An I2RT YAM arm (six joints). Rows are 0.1 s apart.
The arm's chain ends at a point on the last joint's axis. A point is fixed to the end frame.
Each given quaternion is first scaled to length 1.
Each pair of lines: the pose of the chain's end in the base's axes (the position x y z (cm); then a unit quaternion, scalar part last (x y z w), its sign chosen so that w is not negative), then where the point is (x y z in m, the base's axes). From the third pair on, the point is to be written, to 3 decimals.
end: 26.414, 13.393, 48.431, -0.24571, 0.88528, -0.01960, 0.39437
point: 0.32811 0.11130 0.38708
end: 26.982, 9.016, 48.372, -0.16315, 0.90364, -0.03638, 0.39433
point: 0.32909 0.06066 0.38535
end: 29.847, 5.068, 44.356, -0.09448, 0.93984, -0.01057, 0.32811
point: 0.339 0.024 0.335
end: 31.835, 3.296, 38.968, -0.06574, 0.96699, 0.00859, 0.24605
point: 0.338 0.009 0.275
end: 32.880, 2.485, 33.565, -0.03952, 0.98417, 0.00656, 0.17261
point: 0.329 0.000 0.220
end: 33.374, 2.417, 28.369, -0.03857, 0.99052, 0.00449, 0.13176
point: 0.325 -0.001 0.168
